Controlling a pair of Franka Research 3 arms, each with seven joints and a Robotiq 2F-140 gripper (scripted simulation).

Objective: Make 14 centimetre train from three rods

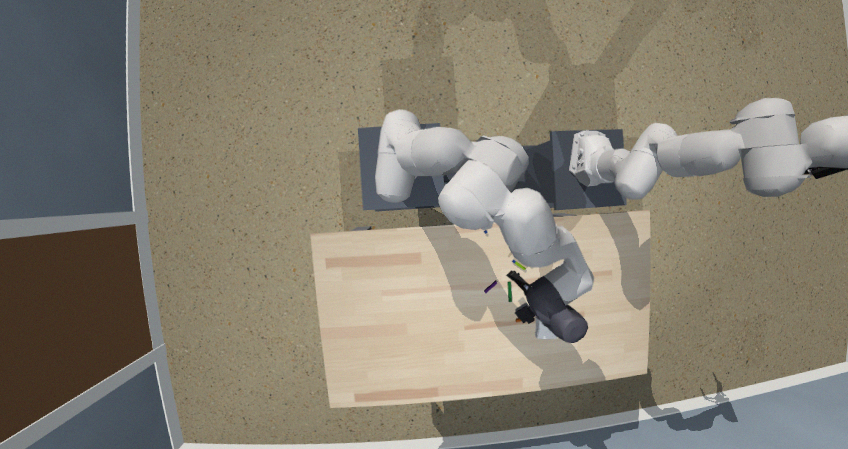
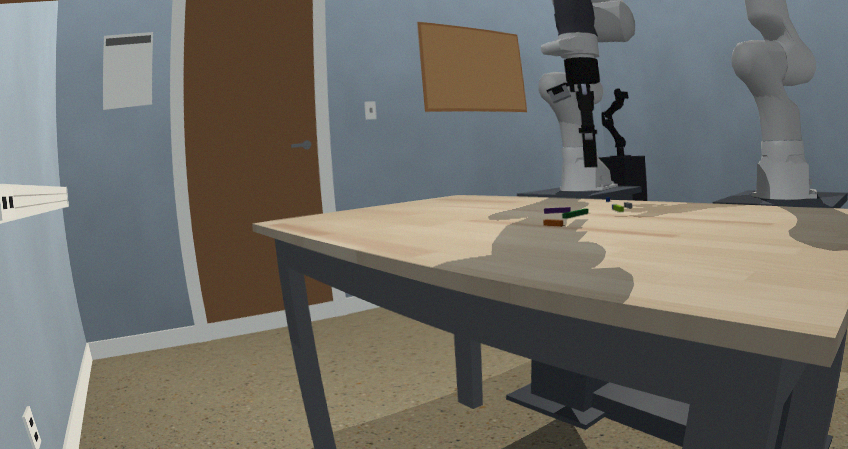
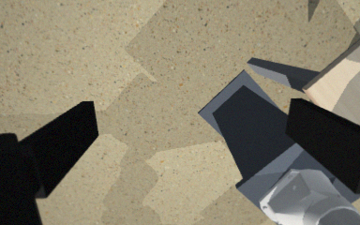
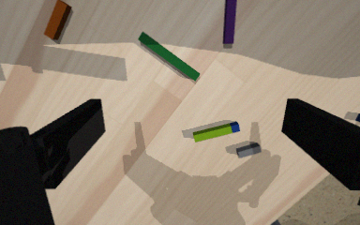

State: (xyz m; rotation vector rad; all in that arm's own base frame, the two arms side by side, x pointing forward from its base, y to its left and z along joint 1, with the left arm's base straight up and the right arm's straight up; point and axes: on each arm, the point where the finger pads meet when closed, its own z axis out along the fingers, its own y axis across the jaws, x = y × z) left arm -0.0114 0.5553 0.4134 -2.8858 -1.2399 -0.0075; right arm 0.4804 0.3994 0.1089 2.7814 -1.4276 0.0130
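Right now the green rod is 40 mm ahead of my right hand, 20 mm to the right of it and 100 mm below it. The rest, counted from my right hand: grey rod (120 mm behind, 10 mm to the left, 100 mm below); lime rod (60 mm behind, 20 mm to the left, 100 mm below); purple rod (20 mm ahead, 90 mm to the right, 100 mm below).
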